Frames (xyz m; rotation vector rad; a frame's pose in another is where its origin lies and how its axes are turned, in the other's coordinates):
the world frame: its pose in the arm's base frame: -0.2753 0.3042 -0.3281 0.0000 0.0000 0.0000
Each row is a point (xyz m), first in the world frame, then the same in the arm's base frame.
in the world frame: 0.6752 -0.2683 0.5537
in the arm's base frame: 0.3999 0.0359 0.2256
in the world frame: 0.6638 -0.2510 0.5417
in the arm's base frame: 0.3885 0.0532 0.2136
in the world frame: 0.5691 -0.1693 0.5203
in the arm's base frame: 0.2938 0.1349 0.1922
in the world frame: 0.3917 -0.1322 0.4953
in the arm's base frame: 0.1164 0.1720 0.1672
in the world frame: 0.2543 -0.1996 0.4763
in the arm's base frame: -0.0210 0.1046 0.1482
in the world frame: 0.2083 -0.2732 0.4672
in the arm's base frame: -0.0670 0.0310 0.1391
